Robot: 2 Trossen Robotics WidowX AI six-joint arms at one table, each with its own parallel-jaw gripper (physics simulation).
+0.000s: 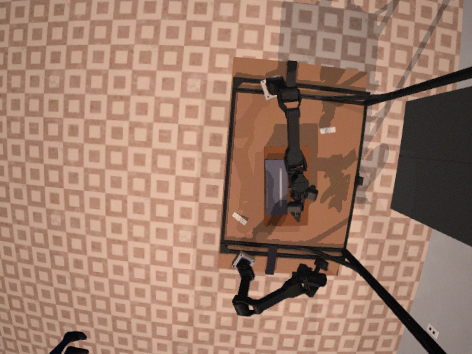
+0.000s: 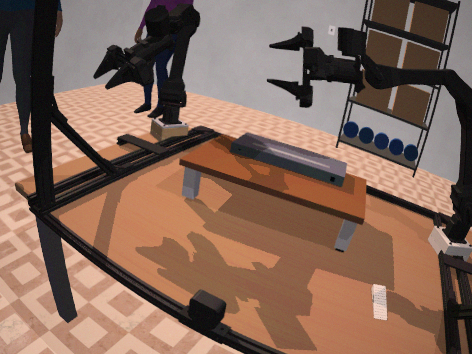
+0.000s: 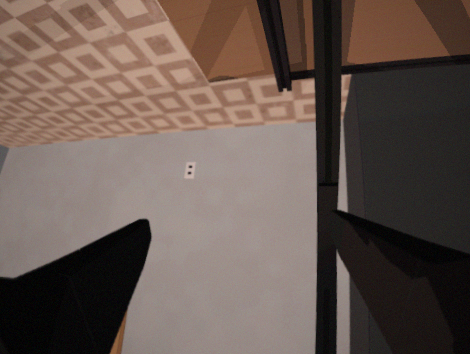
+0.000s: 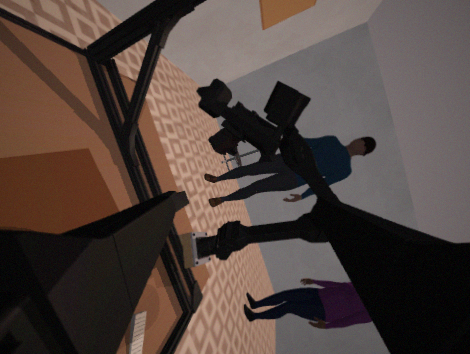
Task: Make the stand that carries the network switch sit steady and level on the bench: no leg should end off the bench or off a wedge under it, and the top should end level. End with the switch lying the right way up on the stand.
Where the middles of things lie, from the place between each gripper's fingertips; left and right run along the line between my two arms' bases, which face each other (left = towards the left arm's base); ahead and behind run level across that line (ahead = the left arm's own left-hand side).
Scene:
I see the dark grey network switch [image 2: 260,148] 230 mm below my right hand, 90 mm ahead of it and 70 mm to the right of it. Round my right hand: brown wooden stand [image 2: 214,158] (290 mm below, 80 mm to the right, 30 mm ahead).
The brown wooden stand lies 40 cm to the right of my left hand, 24 cm ahead of it and 20 cm below it. The rest, counted from my left hand: dark grey network switch (39 cm to the right, 30 cm ahead, 14 cm below).

